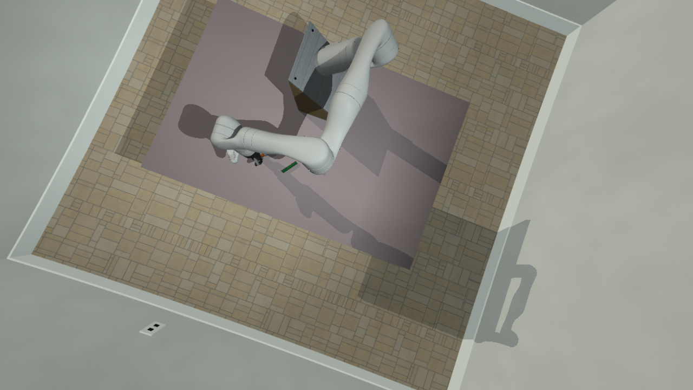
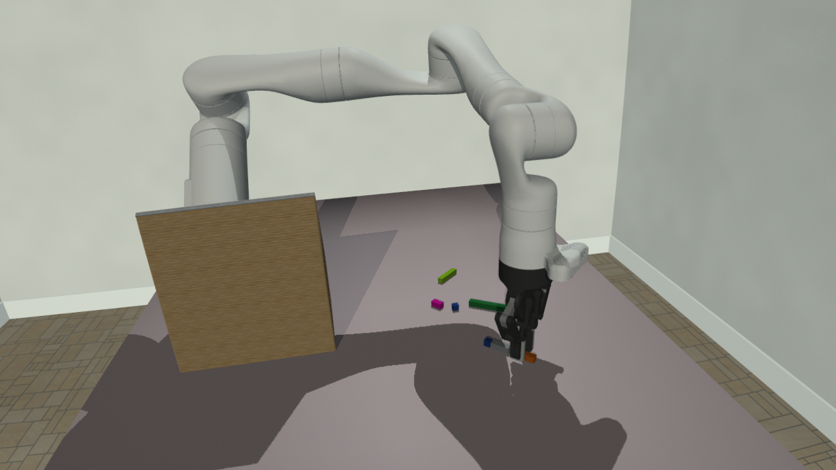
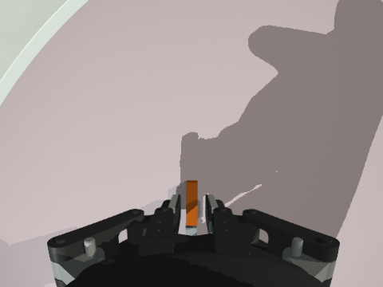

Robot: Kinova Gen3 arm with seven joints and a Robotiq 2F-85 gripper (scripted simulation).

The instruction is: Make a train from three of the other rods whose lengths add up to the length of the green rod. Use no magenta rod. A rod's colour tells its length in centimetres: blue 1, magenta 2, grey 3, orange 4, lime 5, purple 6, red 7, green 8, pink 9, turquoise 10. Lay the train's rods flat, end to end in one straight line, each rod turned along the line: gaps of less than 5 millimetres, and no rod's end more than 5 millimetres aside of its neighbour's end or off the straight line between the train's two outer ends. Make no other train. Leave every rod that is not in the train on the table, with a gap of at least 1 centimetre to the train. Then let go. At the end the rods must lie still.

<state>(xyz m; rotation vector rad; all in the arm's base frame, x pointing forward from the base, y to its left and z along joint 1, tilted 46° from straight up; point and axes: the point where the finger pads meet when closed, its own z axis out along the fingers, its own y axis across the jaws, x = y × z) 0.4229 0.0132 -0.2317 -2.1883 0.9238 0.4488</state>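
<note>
Right now the orange rod is 2 cm below my hand. Also, from my hand: magenta rod: 9 cm behind, 18 cm to the left, 2 cm below; then grey rod: 2 cm behind, 3 cm to the left, 2 cm below; then green rod: 15 cm to the left, 2 cm below.
</note>
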